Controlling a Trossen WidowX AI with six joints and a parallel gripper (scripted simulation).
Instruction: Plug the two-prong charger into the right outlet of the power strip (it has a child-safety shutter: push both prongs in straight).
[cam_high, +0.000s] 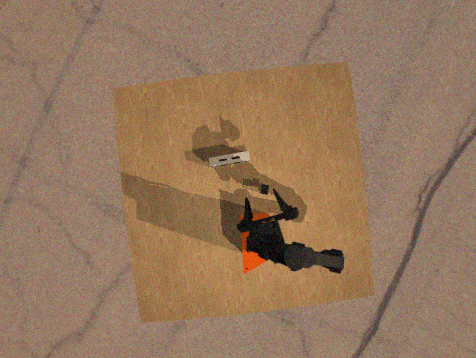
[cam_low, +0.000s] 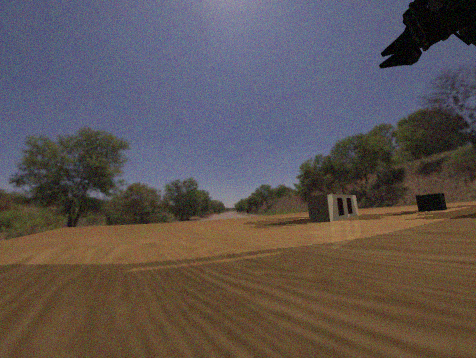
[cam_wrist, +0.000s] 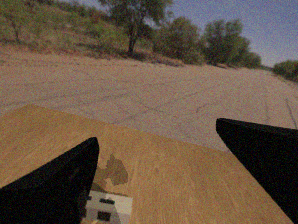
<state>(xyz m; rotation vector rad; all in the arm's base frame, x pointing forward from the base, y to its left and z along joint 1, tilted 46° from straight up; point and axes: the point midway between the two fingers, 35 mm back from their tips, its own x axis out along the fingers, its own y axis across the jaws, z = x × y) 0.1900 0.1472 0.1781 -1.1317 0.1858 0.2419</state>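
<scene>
Right now the two-prong charger is 7 cm to the right of my gripper tip and 39 cm below it.
</scene>
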